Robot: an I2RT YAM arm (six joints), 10 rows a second.
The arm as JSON. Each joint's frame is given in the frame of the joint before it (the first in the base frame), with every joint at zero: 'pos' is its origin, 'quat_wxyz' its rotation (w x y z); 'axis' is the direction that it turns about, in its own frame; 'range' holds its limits. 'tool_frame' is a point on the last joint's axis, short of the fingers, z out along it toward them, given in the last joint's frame.
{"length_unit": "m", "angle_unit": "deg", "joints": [
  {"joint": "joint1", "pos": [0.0, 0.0, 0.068], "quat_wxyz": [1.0, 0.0, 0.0, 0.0], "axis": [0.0, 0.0, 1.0], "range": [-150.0, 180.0]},
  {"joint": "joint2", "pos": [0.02, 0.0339, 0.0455], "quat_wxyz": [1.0, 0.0, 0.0, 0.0], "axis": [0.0, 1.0, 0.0], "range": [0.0, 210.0]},
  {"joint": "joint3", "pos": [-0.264, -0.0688, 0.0], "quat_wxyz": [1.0, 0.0, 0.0, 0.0], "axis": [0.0, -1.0, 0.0], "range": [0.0, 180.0]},
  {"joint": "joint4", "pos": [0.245, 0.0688, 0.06], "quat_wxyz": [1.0, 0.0, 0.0, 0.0], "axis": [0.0, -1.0, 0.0], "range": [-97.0, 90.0]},
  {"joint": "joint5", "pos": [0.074, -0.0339, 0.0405], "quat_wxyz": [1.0, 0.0, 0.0, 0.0], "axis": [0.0, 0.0, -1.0], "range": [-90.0, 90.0]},
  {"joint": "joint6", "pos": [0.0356, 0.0, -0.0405], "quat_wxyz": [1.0, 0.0, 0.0, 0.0], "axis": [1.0, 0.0, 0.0], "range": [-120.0, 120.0]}
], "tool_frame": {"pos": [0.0, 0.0, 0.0], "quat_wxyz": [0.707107, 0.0, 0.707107, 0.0]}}
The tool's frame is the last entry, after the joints.
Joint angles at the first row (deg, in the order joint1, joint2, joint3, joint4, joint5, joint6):
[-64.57 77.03 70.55 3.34 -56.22 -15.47]
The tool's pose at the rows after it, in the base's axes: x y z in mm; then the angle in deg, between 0 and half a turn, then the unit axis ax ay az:
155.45, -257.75, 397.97, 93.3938, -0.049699, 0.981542, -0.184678
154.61, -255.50, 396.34, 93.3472, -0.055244, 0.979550, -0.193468
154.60, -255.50, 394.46, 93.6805, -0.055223, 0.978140, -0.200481
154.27, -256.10, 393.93, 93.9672, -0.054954, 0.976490, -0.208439
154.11, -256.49, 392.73, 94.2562, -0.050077, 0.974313, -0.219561
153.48, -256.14, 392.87, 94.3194, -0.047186, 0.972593, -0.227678
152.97, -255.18, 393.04, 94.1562, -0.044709, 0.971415, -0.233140
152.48, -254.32, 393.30, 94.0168, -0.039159, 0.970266, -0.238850
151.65, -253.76, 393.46, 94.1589, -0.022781, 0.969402, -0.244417
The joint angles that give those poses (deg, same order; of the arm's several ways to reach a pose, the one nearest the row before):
[-64.56 75.91 69.51 4.01 -56.34 -15.97]
[-64.50 75.30 68.52 4.85 -56.12 -16.42]
[-64.47 75.21 68.11 4.92 -55.61 -17.09]
[-64.54 75.23 68.05 4.90 -55.15 -17.69]
[-64.53 75.15 67.69 5.27 -54.15 -18.03]
[-64.57 74.94 67.45 5.60 -53.54 -18.09]
[-64.55 74.63 67.07 6.21 -53.10 -17.79]
[-64.52 74.33 66.72 6.76 -52.45 -17.35]
[-64.52 74.00 66.50 6.73 -51.13 -16.67]

